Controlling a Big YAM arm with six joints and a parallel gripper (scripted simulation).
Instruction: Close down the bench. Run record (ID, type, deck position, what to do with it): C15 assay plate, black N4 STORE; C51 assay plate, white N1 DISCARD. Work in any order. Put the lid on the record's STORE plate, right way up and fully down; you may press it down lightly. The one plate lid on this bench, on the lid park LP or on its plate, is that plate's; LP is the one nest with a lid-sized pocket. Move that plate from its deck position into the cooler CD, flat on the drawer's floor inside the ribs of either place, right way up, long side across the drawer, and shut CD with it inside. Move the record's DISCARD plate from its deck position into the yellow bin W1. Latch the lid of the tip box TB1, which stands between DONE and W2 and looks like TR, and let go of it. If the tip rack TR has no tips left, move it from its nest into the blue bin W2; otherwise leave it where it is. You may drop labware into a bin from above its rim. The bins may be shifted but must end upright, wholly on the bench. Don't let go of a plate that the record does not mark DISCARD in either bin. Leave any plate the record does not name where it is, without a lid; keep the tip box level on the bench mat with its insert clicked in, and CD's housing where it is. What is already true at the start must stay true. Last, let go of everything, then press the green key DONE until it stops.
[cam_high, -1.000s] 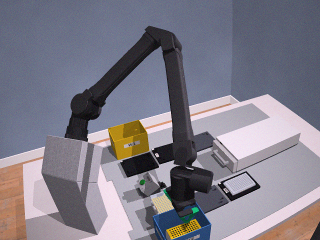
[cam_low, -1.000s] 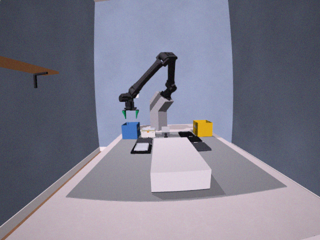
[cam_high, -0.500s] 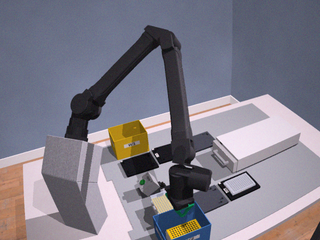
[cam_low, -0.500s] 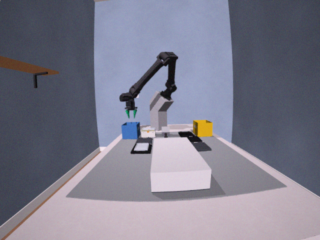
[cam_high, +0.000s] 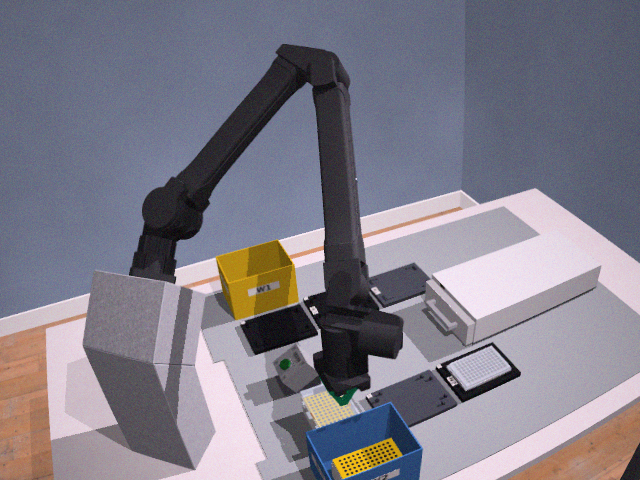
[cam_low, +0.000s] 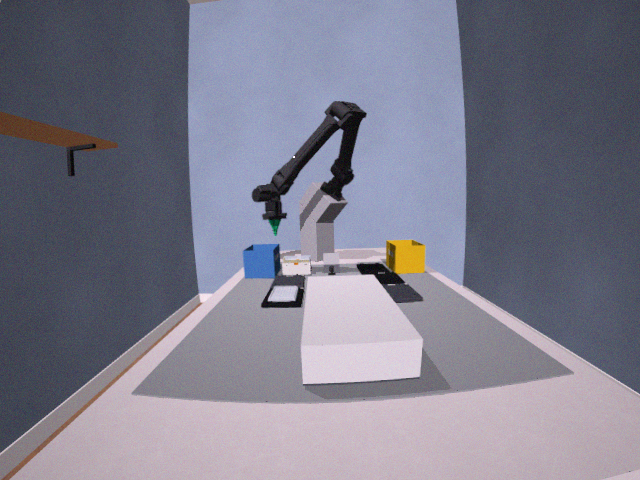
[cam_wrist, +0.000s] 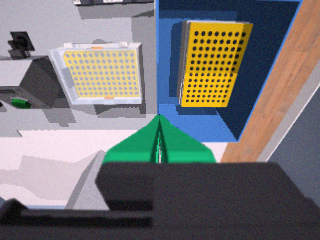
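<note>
Right now my hand is 9 cm past the green key DONE, 23 cm to the right of it and 11 cm above it. The rest, counted from my hand: blue bin W2 (2 cm ahead, 6 cm to the right, 14 cm below); then tip box TB1 (1 cm behind, 9 cm to the left, 13 cm below); then tip rack TR (3 cm ahead, 8 cm to the right, 13 cm below).
</note>
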